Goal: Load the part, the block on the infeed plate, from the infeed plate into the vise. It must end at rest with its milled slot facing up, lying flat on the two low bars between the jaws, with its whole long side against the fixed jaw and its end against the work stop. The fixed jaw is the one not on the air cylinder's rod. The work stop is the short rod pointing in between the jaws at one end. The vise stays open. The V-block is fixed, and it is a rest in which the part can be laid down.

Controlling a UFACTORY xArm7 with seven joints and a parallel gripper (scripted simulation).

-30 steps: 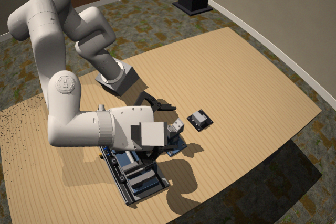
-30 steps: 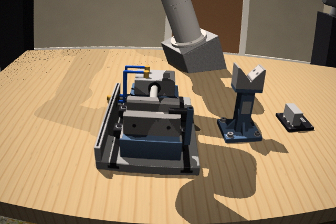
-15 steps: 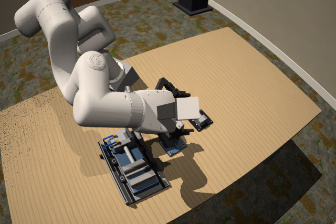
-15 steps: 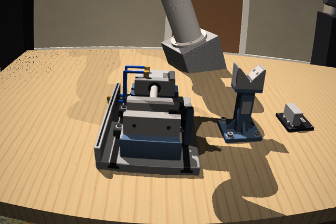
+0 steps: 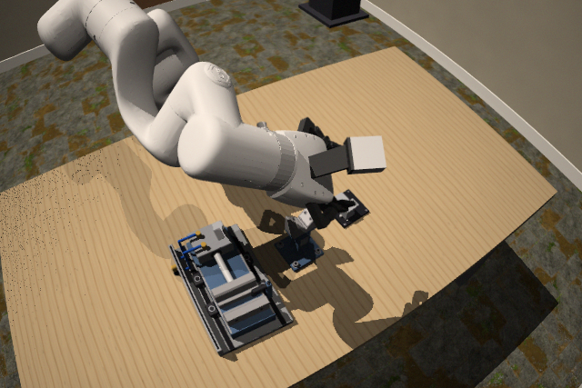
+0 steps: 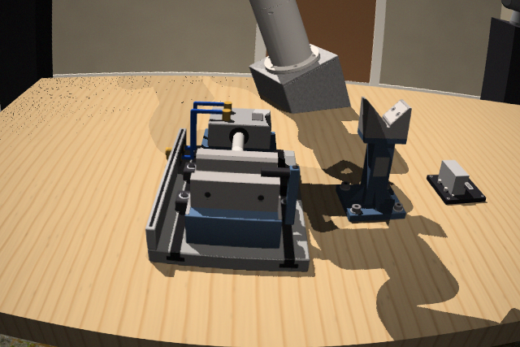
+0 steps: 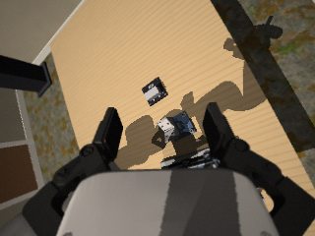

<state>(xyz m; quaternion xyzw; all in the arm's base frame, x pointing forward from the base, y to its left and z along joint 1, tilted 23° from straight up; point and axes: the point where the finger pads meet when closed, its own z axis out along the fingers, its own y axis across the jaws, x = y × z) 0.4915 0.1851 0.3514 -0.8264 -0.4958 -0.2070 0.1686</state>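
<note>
My gripper is now 13 cm past the part, 18 cm to the right of it and 38 cm above it. Also, from my hand: work stop 3 cm behind, 15 cm to the right, 32 cm below; then blue work stop post 2 cm behind, 12 cm to the right, 35 cm below; then blue stand 10 cm behind, 1 cm to the left, 35 cm below.
</note>
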